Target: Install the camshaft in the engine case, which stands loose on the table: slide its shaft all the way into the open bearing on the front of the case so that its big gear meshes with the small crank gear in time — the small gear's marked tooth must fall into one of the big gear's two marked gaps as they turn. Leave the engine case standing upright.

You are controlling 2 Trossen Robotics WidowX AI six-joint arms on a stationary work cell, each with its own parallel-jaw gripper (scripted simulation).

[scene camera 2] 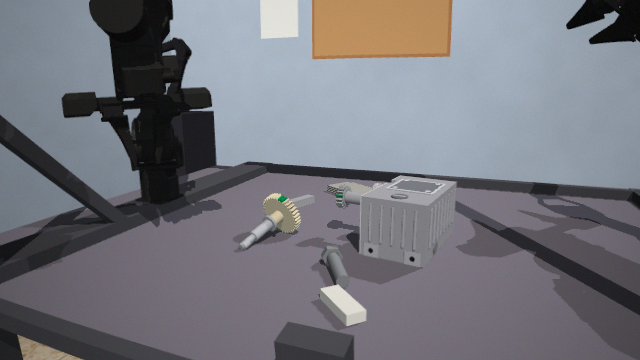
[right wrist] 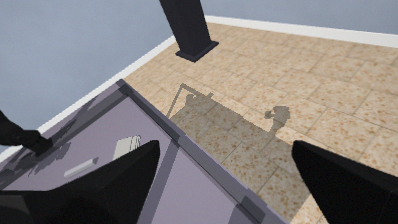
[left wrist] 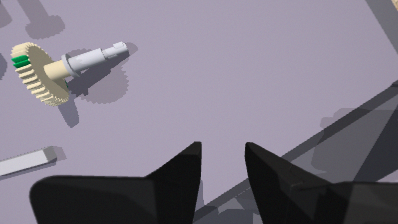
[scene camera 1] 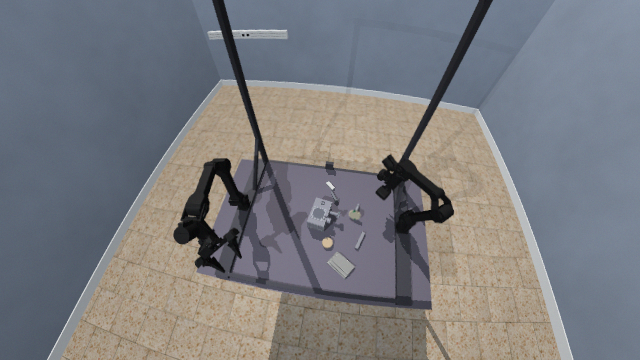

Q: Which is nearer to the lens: the camshaft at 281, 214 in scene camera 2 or the engine case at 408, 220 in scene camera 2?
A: The engine case.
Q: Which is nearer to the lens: the white block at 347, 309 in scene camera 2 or the engine case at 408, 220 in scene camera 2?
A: The white block.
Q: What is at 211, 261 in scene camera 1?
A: My right gripper.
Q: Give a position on a camshaft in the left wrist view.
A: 44, 77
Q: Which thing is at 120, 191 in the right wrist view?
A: My right gripper.
